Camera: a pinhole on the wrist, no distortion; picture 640 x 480 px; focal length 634.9 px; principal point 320.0 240.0 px. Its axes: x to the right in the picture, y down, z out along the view. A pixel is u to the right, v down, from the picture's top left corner.
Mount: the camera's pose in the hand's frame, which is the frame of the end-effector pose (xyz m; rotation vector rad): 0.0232 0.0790 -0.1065 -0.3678 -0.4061 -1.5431
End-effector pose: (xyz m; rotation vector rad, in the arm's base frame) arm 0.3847 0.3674 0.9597 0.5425 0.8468 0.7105
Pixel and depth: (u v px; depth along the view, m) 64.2 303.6 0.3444
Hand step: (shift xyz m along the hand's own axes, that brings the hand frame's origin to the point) 0.0520 0.3642 0.1320
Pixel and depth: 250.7 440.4 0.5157
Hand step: 0.1755 0.3725 0.3251
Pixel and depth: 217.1 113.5 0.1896
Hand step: -0.0183 0.1959 0.0450
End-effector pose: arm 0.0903 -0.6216 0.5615 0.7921 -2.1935 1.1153
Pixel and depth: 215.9 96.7 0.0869
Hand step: 0.0019 0.1327 -0.0372
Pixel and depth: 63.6 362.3 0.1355
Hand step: 0.0471 0.1913 -0.0124
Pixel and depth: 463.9 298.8 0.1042
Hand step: 0.0303 0.1075 -0.0033
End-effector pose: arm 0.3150 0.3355 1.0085 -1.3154 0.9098 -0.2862
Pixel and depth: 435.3 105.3 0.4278
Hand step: -0.0778 0.2132 0.3047
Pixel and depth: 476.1 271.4 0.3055
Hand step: 0.0307 0.1574 0.1984
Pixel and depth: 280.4 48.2 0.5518
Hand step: -0.1550 0.3707 0.3589
